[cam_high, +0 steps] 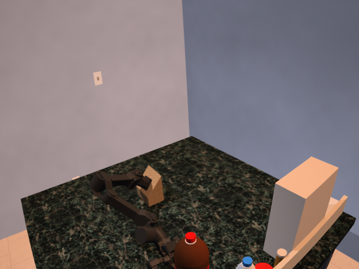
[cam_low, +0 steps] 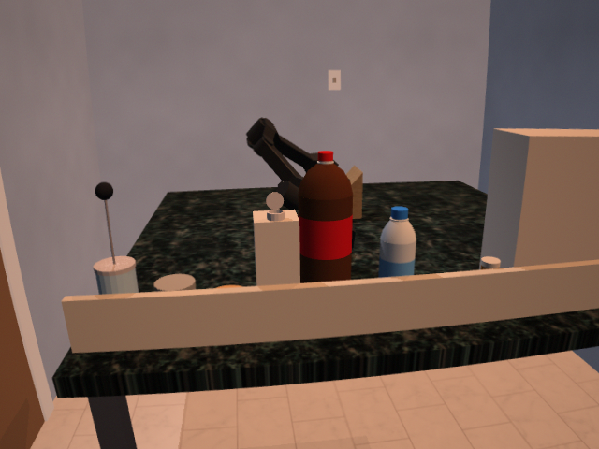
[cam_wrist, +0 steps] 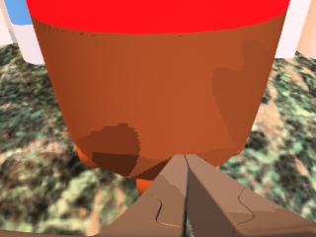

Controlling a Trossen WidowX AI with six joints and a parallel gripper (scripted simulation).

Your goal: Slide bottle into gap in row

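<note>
Right now my hand is 100 mm below the cola bottle and 90 mm short of it. From my hand the other things lie so: water bottle 220 mm ahead, 110 mm to the left, 50 mm above; then red lid 220 mm to the left, 220 mm ahead, 30 mm below; then rail 270 mm ahead, 160 mm to the left, 10 mm below.
</note>
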